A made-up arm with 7 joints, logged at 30 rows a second.
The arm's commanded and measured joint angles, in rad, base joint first. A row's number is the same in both.
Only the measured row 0 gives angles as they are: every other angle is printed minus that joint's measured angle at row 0.
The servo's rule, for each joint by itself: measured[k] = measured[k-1] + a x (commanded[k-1-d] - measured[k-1]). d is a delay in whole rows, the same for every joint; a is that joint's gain. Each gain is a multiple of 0.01, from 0.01 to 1. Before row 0 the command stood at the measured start. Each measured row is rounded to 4 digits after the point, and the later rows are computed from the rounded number. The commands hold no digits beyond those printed.
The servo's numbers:
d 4
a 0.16 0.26 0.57 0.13 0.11 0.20 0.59
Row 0, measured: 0.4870, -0.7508, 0.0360, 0.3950, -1.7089, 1.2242, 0.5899
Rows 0 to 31, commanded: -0.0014, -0.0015, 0.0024, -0.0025, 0.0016, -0.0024, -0.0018; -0.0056, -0.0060, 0.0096, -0.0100, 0.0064, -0.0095, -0.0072; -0.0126, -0.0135, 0.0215, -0.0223, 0.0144, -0.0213, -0.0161; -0.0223, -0.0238, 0.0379, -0.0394, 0.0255, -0.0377, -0.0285; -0.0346, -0.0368, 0.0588, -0.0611, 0.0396, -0.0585, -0.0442; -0.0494, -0.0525, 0.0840, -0.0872, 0.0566, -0.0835, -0.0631; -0.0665, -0.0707, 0.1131, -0.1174, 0.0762, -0.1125, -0.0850; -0.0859, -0.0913, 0.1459, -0.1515, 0.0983, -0.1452, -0.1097; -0.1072, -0.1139, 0.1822, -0.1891, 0.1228, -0.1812, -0.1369; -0.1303, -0.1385, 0.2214, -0.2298, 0.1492, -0.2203, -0.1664; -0.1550, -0.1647, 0.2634, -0.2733, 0.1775, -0.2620, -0.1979; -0.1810, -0.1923, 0.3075, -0.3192, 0.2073, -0.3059, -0.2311; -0.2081, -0.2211, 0.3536, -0.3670, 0.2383, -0.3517, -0.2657; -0.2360, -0.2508, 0.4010, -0.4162, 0.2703, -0.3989, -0.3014; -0.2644, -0.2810, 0.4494, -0.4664, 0.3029, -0.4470, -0.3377; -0.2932, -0.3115, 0.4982, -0.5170, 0.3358, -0.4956, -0.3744; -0.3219, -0.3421, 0.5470, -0.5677, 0.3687, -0.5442, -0.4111; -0.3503, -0.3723, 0.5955, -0.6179, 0.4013, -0.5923, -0.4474; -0.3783, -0.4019, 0.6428, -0.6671, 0.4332, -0.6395, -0.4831; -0.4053, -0.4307, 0.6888, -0.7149, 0.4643, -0.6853, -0.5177; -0.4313, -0.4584, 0.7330, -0.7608, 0.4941, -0.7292, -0.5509; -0.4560, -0.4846, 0.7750, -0.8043, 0.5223, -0.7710, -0.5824; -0.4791, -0.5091, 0.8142, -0.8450, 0.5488, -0.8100, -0.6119; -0.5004, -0.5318, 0.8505, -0.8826, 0.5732, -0.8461, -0.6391; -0.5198, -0.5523, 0.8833, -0.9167, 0.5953, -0.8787, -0.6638; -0.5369, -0.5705, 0.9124, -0.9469, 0.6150, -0.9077, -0.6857; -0.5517, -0.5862, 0.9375, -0.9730, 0.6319, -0.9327, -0.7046; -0.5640, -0.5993, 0.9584, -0.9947, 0.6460, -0.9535, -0.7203; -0.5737, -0.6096, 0.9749, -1.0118, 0.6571, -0.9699, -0.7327; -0.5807, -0.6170, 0.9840, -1.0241, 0.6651, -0.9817, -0.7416; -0.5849, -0.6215, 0.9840, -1.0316, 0.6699, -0.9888, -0.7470; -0.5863, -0.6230, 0.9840, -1.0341, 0.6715, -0.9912, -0.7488
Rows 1 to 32, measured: 0.0000, 0.0000, 0.0000, 0.0000, 0.0000, 0.0000, 0.0000; 0.0000, 0.0000, 0.0000, 0.0000, 0.0000, 0.0000, 0.0000; 0.0000, 0.0000, 0.0000, 0.0000, 0.0000, 0.0000, 0.0000; 0.0000, 0.0000, 0.0000, 0.0000, 0.0000, 0.0000, 0.0000; -0.0002, -0.0004, 0.0014, -0.0003, 0.0002, -0.0005, -0.0011; -0.0011, -0.0019, 0.0061, -0.0016, 0.0009, -0.0023, -0.0047; -0.0029, -0.0049, 0.0149, -0.0043, 0.0024, -0.0061, -0.0114; -0.0060, -0.0098, 0.0280, -0.0089, 0.0049, -0.0124, -0.0215; -0.0106, -0.0168, 0.0456, -0.0157, 0.0087, -0.0216, -0.0349; -0.0168, -0.0261, 0.0675, -0.0250, 0.0140, -0.0340, -0.0515; -0.0248, -0.0377, 0.0935, -0.0370, 0.0208, -0.0497, -0.0713; -0.0346, -0.0516, 0.1234, -0.0519, 0.0293, -0.0688, -0.0940; -0.0462, -0.0678, 0.1569, -0.0697, 0.0396, -0.0913, -0.1193; -0.0597, -0.0862, 0.1937, -0.0905, 0.0517, -0.1171, -0.1471; -0.0749, -0.1066, 0.2334, -0.1143, 0.0655, -0.1461, -0.1771; -0.0919, -0.1289, 0.2756, -0.1409, 0.0811, -0.1781, -0.2090; -0.1105, -0.1529, 0.3201, -0.1703, 0.0984, -0.2128, -0.2425; -0.1306, -0.1784, 0.3662, -0.2023, 0.1173, -0.2500, -0.2773; -0.1520, -0.2051, 0.4136, -0.2366, 0.1377, -0.2894, -0.3129; -0.1746, -0.2328, 0.4618, -0.2731, 0.1595, -0.3306, -0.3492; -0.1982, -0.2612, 0.5104, -0.3114, 0.1825, -0.3733, -0.3857; -0.2225, -0.2901, 0.5589, -0.3512, 0.2066, -0.4171, -0.4221; -0.2474, -0.3192, 0.6067, -0.3923, 0.2315, -0.4616, -0.4581; -0.2727, -0.3482, 0.6535, -0.4342, 0.2571, -0.5063, -0.4933; -0.2981, -0.3769, 0.6988, -0.4767, 0.2832, -0.5509, -0.5273; -0.3234, -0.4049, 0.7422, -0.5193, 0.3095, -0.5949, -0.5598; -0.3483, -0.4320, 0.7832, -0.5616, 0.3358, -0.6379, -0.5905; -0.3726, -0.4579, 0.8216, -0.6033, 0.3619, -0.6795, -0.6192; -0.3962, -0.4824, 0.8568, -0.6440, 0.3876, -0.7193, -0.6455; -0.4187, -0.5053, 0.8885, -0.6834, 0.4126, -0.7570, -0.6692; -0.4400, -0.5263, 0.9164, -0.7210, 0.4367, -0.7921, -0.6901; -0.4598, -0.5453, 0.9403, -0.7566, 0.4597, -0.8244, -0.7079
